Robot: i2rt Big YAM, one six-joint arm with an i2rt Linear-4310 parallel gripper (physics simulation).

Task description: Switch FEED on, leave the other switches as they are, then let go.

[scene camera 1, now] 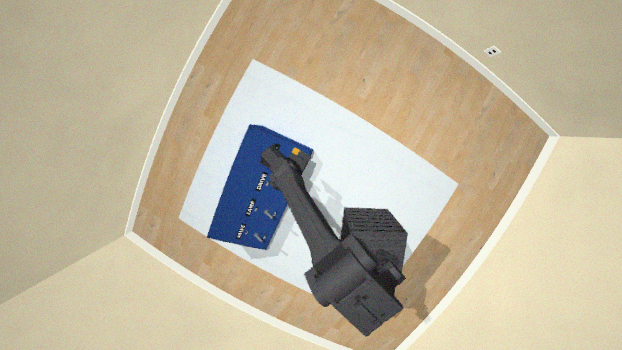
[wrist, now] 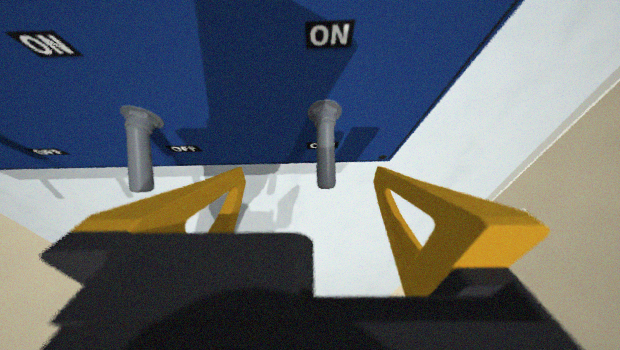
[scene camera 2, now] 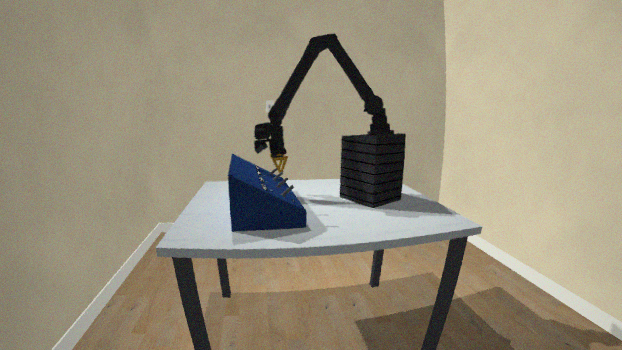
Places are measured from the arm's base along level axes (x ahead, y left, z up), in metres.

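Where they show: gripper, between the fingertips: [wrist: 309, 174] [scene camera 2: 279, 171]; arm's base, origin of its link: [scene camera 1: 379, 266] [scene camera 2: 380, 134].
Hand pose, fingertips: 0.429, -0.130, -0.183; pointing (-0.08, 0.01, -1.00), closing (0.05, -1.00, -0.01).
Each offset is from my fingertips to the centre of the thing, as dx, dy, dz. "spot": to the spot under its first point. Level surfaces: height alone.
The blue sloped switch panel @[+0.097, +0.177, -0.045] [scene camera 1: 235, 185] [scene camera 2: 260, 205] [wrist: 260, 65] stands on the table. The FEED lever @[+0.021, -0.009, +0.003] [wrist: 326, 160], the right one in the wrist view, points down over its OFF label, away from its ON label @[spot: +0.080, -0.005, +0.005] [wrist: 329, 34]; its name label does not show. The DRIVE lever @[+0.011, +0.110, +0.003] [wrist: 140, 162] beside it also points to the OFF side. The LAMP lever @[+0.002, +0.230, +0.003] [scene camera 1: 270, 215] and VALVE lever @[-0.008, +0.349, +0.003] [scene camera 1: 259, 237] lean away from their name labels. My gripper [scene camera 2: 280, 170] [wrist: 309, 174] is open, its yellow fingertips on either side of the FEED lever's end, with gaps. The arm hides FEED in scene camera 1.
The white table @[dz -0.111] [scene camera 1: 350, 135] [scene camera 2: 380, 225] bears the panel and the black ribbed pedestal [scene camera 1: 374, 221] [scene camera 2: 372, 170] of the arm, to the panel's right in scene camera 2. The DRIVE lever stands just outside the left finger in the wrist view.
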